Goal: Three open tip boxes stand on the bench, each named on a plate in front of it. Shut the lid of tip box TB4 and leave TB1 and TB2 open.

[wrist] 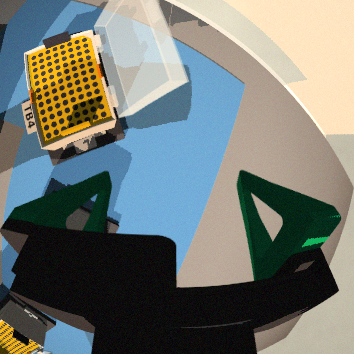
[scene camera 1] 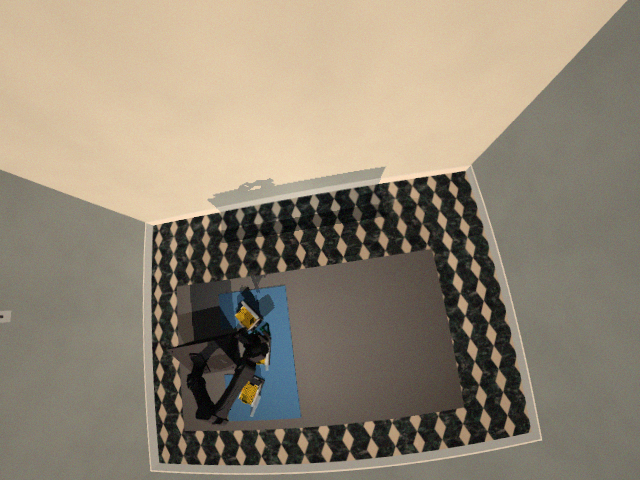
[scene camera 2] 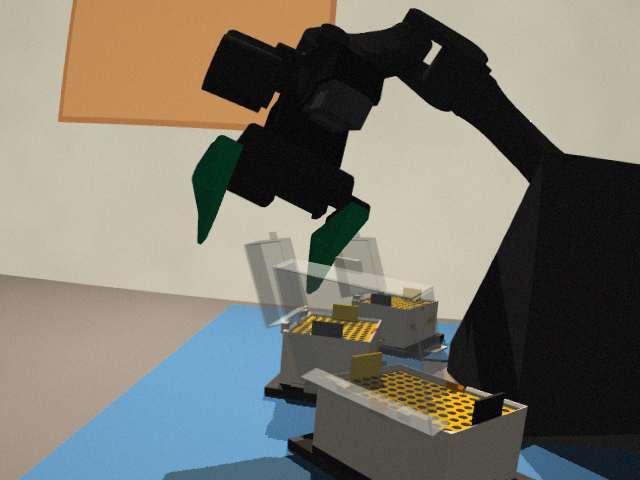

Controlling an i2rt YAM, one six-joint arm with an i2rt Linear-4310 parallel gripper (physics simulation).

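Where they show: gripper, between the fingertips: [wrist: 173, 177] [scene camera 1: 262, 326] [scene camera 2: 258, 267]; arm's base, origin of its link: [scene camera 1: 200, 362] [scene camera 2: 631, 288].
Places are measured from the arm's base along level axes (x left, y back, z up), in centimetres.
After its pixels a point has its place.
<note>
Tip box TB4 [scene camera 1: 247, 316] {x 25.7, y -26.5, z -6.7 cm} [scene camera 2: 405, 325] [wrist: 70, 90] {x 24.4, y -26.6, z -6.6 cm} has a yellow perforated rack; its plate [wrist: 29, 116] {x 20.0, y -20.9, z -12.1 cm} reads TB4 in the wrist view. Its clear lid [wrist: 145, 65] {x 28.3, y -32.6, z -1.7 cm} stands open on the side away from the plate. The middle tip box [scene camera 1: 262, 361] [scene camera 2: 330, 356] is open and partly hidden by the arm in scene camera 1. The nearest tip box [scene camera 1: 250, 392] [scene camera 2: 418, 439] {x 30.6, y -25.7, z -7.4 cm} in scene camera 2 is open too. I cannot read which of these two is TB1 or TB2. My gripper [scene camera 2: 255, 267] {x 20.7, y -38.4, z 0.9 cm} [wrist: 173, 177] {x 20.7, y -38.4, z 0.9 cm} is open and empty, above the boxes and beside TB4 in the wrist view.
A blue mat [scene camera 1: 286, 361] {x -1.5, y -48.2, z -12.4 cm} [scene camera 2: 155, 387] {x 14.7, y -49.2, z -12.4 cm} [wrist: 200, 130] {x 30.0, y -44.3, z -12.4 cm} lies under the boxes on the grey-brown bench [scene camera 1: 377, 330] {x 14.9, y -102.5, z -12.6 cm}. The black arm base [scene camera 2: 584, 289] {x 14.5, y -11.1, z 0.8 cm} stands at the right in scene camera 2. Clear lids rise close below my gripper's nearer finger in that view.
</note>
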